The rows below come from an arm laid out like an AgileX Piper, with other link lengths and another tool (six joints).
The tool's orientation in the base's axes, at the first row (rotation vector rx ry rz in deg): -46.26 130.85 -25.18
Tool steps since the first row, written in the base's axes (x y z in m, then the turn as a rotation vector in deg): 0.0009 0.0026 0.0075 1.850 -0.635 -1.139; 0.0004 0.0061 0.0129 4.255 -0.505 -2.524; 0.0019 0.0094 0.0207 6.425 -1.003 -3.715; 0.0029 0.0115 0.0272 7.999 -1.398 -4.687; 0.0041 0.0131 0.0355 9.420 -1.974 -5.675; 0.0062 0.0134 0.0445 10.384 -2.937 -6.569; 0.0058 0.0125 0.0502 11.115 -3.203 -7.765; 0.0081 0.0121 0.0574 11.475 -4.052 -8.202; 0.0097 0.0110 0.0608 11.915 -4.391 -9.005; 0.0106 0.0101 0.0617 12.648 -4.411 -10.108
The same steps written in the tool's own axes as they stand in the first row. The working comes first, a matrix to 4 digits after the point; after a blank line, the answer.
The tool's axes in the first row as the columns of a matrix, in the base's axes (used below as rounded here):
-0.5865 -0.4286 0.6872
-0.6531 0.7521 -0.0882
-0.4791 -0.5006 -0.7211

-0.0058 -0.0022 -0.0050 -0.125 -0.700 2.149; -0.0104 -0.0020 -0.0096 -0.956 -0.940 4.789; -0.0172 -0.0041 -0.0145 -1.333 -1.648 7.183; -0.0222 -0.0062 -0.0186 -1.533 -2.133 9.000; -0.0280 -0.0097 -0.0239 -1.517 -2.681 10.740; -0.0337 -0.0149 -0.0290 -1.025 -3.371 12.132; -0.0356 -0.0182 -0.0333 -0.707 -3.286 13.520; -0.0402 -0.0231 -0.0369 -0.154 -3.860 14.157; -0.0420 -0.0263 -0.0381 0.194 -3.901 15.069; -0.0424 -0.0278 -0.0381 0.306 -3.678 16.370
